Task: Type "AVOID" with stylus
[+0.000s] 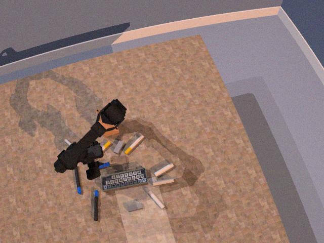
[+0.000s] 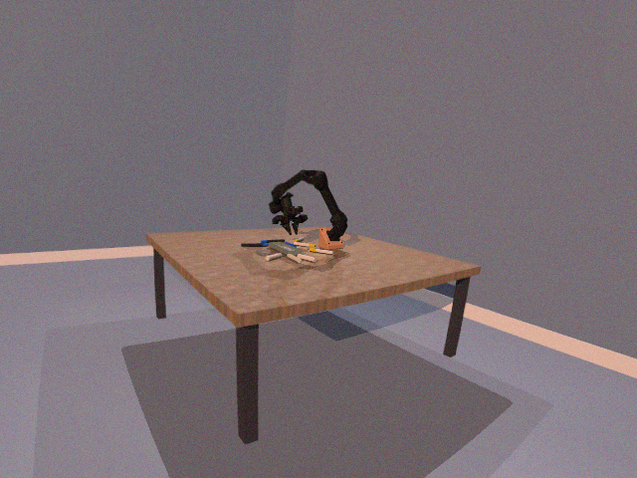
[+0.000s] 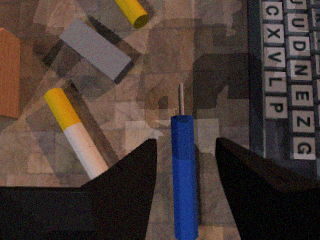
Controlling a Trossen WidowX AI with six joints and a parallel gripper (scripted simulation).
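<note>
The blue stylus lies 6 cm below my gripper tip and 1 cm to the left of it. Round my gripper tip: grey block (8 cm to the left, 7 cm behind, 6 cm below).
</note>
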